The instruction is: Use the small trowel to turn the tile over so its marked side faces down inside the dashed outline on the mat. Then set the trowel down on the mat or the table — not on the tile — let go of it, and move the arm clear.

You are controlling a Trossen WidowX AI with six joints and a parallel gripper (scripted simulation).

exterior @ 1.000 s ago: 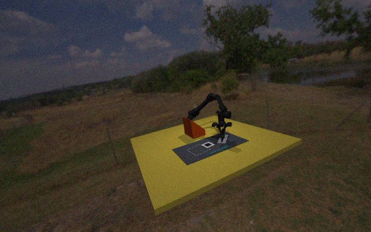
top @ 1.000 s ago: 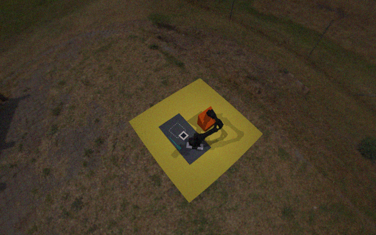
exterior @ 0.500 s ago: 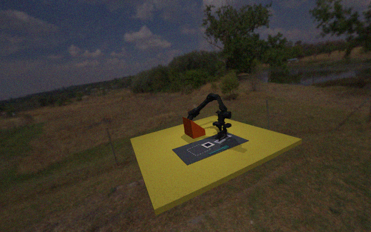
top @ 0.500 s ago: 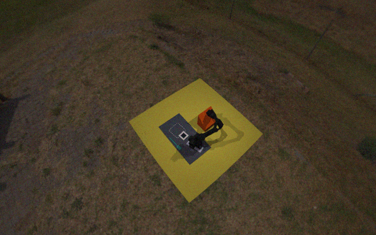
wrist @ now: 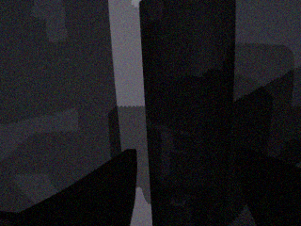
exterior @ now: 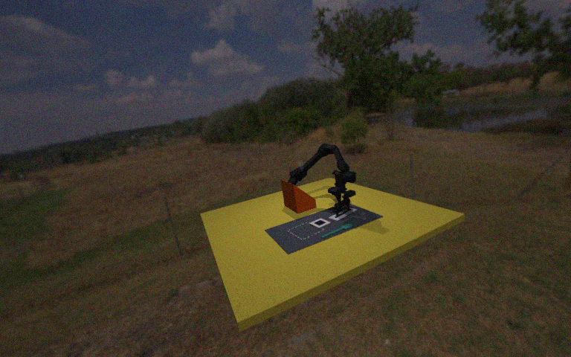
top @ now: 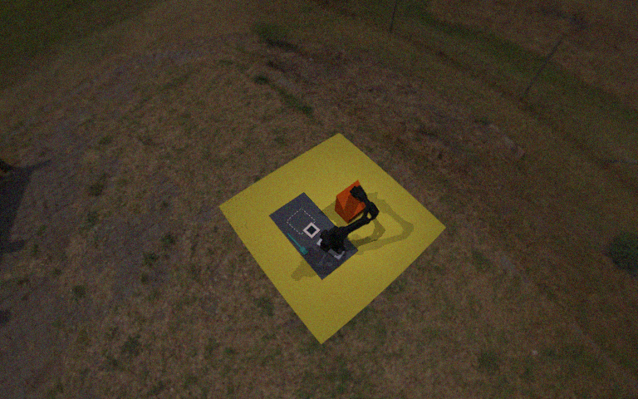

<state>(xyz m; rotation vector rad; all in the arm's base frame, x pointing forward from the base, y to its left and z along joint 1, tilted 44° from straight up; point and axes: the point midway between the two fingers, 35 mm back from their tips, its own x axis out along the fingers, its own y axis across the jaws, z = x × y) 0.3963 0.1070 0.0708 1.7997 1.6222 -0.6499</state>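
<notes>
The trowel is 3 cm below my gripper tip and 2 cm to the right of it. Also, from my gripper tip: dark grey mat 18 cm to the right, 8 cm below, 1 cm ahead; then teal bar 17 cm to the right, 15 cm ahead, 6 cm below; then tile 19 cm to the right, 6 cm below.
</notes>
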